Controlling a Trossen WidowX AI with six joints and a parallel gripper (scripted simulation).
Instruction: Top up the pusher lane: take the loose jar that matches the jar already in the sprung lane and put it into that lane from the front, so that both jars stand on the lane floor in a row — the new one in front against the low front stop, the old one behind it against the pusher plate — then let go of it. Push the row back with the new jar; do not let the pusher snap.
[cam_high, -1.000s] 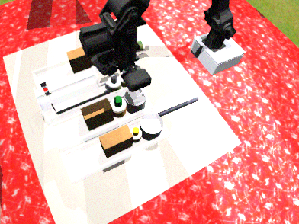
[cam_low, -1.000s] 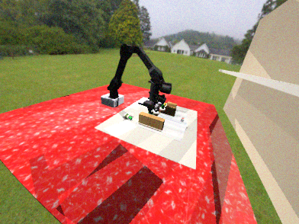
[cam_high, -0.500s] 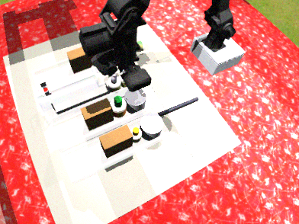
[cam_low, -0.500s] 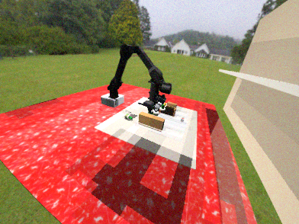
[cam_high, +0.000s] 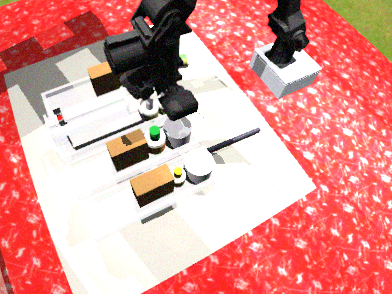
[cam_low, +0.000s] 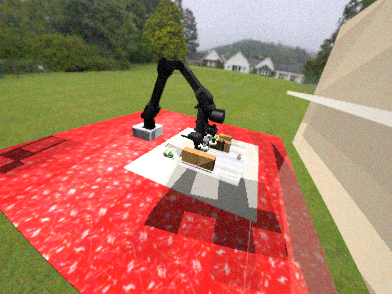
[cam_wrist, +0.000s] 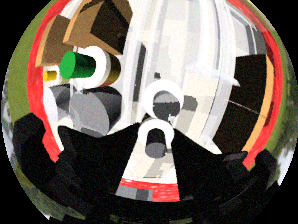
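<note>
Right now the sprung lane is 140 mm ahead of my gripper tip, 40 mm to the right of it and 10 mm below it. Round my gripper tip: red mark: 220 mm ahead, 60 mm to the right, 40 mm above; dark rod: 150 mm to the left, 90 mm behind, 30 mm below.
</note>
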